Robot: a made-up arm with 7 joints.
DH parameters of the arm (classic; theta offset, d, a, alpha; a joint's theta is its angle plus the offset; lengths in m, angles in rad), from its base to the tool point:
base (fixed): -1.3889 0 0.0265 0
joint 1: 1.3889 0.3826 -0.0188 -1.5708
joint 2: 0 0.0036 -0.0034 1.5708
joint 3: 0 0.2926 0.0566 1.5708
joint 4: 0 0.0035 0.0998 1.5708
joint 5: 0 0.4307 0.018 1.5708
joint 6: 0 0.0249 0.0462 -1.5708
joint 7: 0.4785 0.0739 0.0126 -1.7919
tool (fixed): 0.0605 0.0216 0 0
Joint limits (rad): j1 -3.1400..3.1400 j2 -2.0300..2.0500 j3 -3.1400..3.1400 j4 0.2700..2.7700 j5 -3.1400..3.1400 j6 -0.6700..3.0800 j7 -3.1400..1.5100
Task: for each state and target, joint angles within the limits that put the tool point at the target. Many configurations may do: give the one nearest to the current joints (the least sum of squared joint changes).
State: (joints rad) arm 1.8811 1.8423 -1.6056 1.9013 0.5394 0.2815 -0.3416
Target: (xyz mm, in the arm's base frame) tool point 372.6 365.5 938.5
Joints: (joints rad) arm 1.6258 1.0316 -2.1150 1.9519 0.5739 0.2637 -0.3785
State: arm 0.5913 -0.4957 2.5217 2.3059 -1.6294 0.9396 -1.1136
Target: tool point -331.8 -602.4 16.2
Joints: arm 1.1300 -1.2505 3.0272 1.8086 -1.6241 0.8427 -1.1408
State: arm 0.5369 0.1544 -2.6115 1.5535 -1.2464 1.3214 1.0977
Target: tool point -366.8 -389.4 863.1
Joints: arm 0.4416 0.0154 -2.7190 1.7924 -1.2792 1.2342 1.0611
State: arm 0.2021 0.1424 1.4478 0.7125 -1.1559 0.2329 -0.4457
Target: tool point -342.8 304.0 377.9
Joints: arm 0.4702 0.2143 1.7387 0.6614 -1.1840 0.1676 -0.4571
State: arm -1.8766 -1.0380 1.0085 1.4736 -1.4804 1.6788 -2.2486
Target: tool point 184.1 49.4 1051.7
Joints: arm -1.7741 -0.9594 0.4217 1.7949 -1.5750 1.6739 -2.2163
